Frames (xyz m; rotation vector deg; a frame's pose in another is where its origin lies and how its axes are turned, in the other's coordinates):
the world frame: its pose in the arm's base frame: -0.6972 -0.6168 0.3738 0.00 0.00 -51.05
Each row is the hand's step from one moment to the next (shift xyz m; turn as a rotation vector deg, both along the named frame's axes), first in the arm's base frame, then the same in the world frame.
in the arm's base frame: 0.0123 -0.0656 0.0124 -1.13 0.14 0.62
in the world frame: 0.0587 -0.0317 0.0124 -0.82 -0.79 0.62
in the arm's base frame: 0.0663 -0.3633 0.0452 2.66 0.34 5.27
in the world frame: 0.3242 -0.1768 0.0452 1.41 2.28 5.27
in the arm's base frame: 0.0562 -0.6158 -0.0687 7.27 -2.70 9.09
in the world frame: 0.5142 -0.3434 -0.0687 6.67 3.96 9.09
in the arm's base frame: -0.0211 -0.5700 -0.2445 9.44 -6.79 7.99
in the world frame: 0.4300 -0.3747 -0.2445 11.21 3.07 7.99
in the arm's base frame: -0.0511 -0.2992 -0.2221 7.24 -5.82 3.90
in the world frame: 0.2006 -0.2278 -0.2221 9.08 1.97 3.90
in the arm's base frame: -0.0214 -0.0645 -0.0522 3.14 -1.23 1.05
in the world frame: 0.0367 -0.0572 -0.0522 2.93 1.67 1.05
